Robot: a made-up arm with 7 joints. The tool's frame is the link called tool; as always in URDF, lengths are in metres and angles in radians. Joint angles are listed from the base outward.
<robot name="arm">
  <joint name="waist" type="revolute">
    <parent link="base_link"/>
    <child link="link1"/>
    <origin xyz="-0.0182 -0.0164 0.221" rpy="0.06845 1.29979 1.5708"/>
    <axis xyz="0 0 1"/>
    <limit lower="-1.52" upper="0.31"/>
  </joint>
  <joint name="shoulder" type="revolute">
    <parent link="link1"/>
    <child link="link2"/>
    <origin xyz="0.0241 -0.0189 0.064" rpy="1.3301 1.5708 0"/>
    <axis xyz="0 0 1"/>
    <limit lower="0" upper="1.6"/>
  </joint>
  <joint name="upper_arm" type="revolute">
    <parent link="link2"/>
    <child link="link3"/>
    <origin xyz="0.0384 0.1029 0.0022" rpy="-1.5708 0 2.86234"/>
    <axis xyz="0 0 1"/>
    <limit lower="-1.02" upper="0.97"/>
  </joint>
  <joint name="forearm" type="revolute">
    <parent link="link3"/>
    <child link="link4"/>
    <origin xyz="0.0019 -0.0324 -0.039" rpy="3.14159 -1.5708 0"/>
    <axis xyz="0 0 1"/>
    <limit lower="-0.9" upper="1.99"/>
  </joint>
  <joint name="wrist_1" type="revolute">
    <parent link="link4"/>
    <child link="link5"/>
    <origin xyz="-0.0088 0.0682 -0.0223" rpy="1.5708 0 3.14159"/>
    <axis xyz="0 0 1"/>
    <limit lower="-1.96" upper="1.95"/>
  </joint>
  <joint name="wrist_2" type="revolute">
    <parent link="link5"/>
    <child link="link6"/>
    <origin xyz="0.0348 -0.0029 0.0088" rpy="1.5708 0 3.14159"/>
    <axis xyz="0 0 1"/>
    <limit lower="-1" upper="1.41"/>
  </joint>
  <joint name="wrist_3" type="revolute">
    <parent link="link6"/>
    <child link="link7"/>
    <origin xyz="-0.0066 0.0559 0.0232" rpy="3.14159 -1.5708 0"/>
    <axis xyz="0 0 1"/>
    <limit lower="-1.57" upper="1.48"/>
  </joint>
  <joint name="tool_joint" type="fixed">
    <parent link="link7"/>
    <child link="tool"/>
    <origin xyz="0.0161 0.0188 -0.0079" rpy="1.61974 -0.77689 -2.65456"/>
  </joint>
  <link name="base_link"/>
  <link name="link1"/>
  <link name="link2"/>
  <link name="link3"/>
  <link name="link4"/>
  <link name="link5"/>
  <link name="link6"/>
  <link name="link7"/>
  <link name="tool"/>
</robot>
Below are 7 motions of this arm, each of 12 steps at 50 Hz.
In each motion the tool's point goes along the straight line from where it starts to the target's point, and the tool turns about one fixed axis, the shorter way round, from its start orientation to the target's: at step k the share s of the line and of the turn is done. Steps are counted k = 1, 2, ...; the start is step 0. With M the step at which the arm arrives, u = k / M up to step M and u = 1 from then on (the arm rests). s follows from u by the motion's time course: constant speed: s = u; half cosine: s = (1 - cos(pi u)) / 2; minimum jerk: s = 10 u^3 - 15 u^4 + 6 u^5.
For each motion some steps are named. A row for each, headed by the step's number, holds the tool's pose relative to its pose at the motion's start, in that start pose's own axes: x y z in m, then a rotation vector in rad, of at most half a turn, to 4 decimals.
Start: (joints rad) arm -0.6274 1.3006 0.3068 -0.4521 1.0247 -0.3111 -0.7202
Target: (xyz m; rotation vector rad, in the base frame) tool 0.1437 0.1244 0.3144 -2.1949 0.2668 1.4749
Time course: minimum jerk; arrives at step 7
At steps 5, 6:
5: 0.0019 -0.0059 -0.0008 -0.0739 -0.0232 -0.0003
6: 0.0022 -0.0068 -0.0009 -0.0844 -0.0265 -0.0004

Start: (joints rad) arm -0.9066 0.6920 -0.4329 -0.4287 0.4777 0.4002 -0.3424
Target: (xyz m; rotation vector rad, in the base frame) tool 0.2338 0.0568 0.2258 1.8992 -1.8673 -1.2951
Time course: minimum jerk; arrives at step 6
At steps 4, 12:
4: 0.0042 0.0004 -0.0002 0.0088 -0.0369 -0.0233
12: 0.0054 0.0005 -0.0003 0.0112 -0.0467 -0.0295

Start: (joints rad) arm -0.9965 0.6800 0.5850 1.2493 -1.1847 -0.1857 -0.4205
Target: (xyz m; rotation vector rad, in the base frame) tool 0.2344 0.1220 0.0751 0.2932 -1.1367 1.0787
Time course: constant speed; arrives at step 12
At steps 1, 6, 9, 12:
1: -0.0016 -0.0009 0.0017 0.0035 0.0174 0.0077
6: -0.0093 -0.0056 0.0104 0.0211 0.1046 0.0462
9: -0.0140 -0.0084 0.0156 0.0317 0.1568 0.0692
12: -0.0186 -0.0112 0.0208 0.0423 0.2091 0.0923

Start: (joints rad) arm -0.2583 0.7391 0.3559 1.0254 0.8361 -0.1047 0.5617
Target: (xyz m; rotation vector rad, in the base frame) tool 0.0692 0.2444 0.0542 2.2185 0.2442 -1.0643
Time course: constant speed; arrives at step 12
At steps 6, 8, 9, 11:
6: -0.0028 -0.0027 0.0062 -0.0455 -0.0041 -0.1014
8: -0.0037 -0.0035 0.0083 -0.0607 -0.0054 -0.1353
9: -0.0041 -0.0040 0.0093 -0.0683 -0.0061 -0.1522
11: -0.0051 -0.0049 0.0114 -0.0835 -0.0074 -0.1860

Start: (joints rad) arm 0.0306 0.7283 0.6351 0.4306 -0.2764 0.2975 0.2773
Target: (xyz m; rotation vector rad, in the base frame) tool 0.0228 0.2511 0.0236 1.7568 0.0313 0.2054
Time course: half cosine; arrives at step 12
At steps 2, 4, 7, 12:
2: -0.0011 -0.0005 0.0004 0.0085 0.0100 -0.0012
4: -0.0041 -0.0018 0.0014 0.0316 0.0372 -0.0044
7: -0.0104 -0.0046 0.0035 0.0796 0.0936 -0.0111
12: -0.0165 -0.0073 0.0056 0.1265 0.1488 -0.0176

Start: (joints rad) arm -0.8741 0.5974 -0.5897 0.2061 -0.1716 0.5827 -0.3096
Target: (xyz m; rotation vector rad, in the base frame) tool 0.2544 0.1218 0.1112 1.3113 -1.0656 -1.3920
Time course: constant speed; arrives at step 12
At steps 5, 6, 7, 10, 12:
5: -0.0161 0.0073 0.0037 0.0761 0.0343 -0.0889
6: -0.0194 0.0087 0.0045 0.0913 0.0412 -0.1066
7: -0.0226 0.0102 0.0052 0.1065 0.0480 -0.1244
10: -0.0323 0.0145 0.0075 0.1522 0.0686 -0.1777
12: -0.0387 0.0174 0.0090 0.1826 0.0823 -0.2133

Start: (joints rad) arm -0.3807 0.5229 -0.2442 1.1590 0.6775 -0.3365 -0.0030
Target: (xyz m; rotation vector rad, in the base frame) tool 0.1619 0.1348 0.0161 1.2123 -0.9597 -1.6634
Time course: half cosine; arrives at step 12
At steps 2, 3, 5, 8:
2: 0.0017 0.0025 -0.0017 0.0145 -0.0112 0.0090
3: 0.0036 0.0054 -0.0038 0.0318 -0.0245 0.0197
5: 0.0092 0.0136 -0.0096 0.0805 -0.0620 0.0498
8: 0.0186 0.0275 -0.0195 0.1629 -0.1255 0.1008

